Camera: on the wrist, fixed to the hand. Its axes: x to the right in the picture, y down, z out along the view.
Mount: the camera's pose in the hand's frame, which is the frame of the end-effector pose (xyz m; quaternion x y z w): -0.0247 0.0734 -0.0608 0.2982 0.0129 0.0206 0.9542
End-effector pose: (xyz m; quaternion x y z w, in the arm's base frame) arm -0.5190 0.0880 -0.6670 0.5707 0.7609 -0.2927 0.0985
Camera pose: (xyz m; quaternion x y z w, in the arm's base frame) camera -0.4317 0.1149 -0.6303 -0.5934 -0.6283 0.4968 0.0800
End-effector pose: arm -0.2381 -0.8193 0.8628 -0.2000 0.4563 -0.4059 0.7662
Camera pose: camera -0.2645 -0.7522 0.7958 0.0523 0.3284 -0.5102 0.7932
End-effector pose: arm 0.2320 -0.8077 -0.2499 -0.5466 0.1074 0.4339 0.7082
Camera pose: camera 0.1830 -0.8708 -0.3075 -0.3137 0.2522 0.3895 0.8284
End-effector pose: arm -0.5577 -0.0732 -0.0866 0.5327 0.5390 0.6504 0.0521
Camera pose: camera -0.5555 -0.1587 -0.0378 -0.5265 -0.6979 -0.4678 0.1295
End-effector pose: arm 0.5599 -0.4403 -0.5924 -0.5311 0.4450 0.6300 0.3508
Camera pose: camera 0.5192 -0.5226 -0.5568 -0.4011 0.6279 0.4688 0.4744
